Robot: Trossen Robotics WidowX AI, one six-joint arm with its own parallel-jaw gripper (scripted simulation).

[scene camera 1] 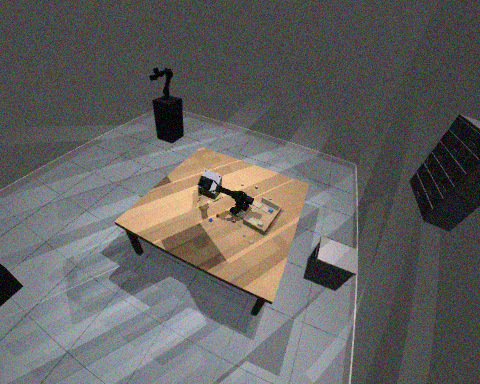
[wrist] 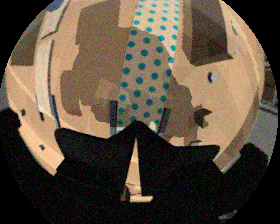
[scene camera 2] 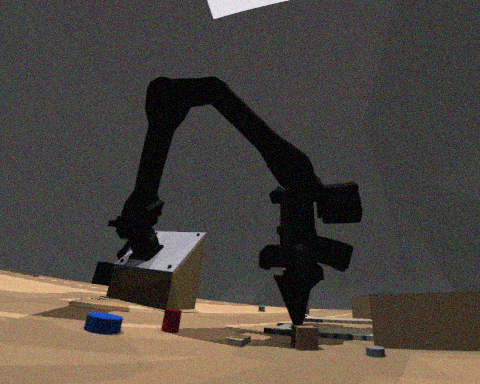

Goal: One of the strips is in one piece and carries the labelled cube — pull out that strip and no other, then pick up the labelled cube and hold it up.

Labels:
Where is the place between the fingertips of my gripper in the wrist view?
137, 123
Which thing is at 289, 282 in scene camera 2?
My gripper.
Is my gripper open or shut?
Shut.

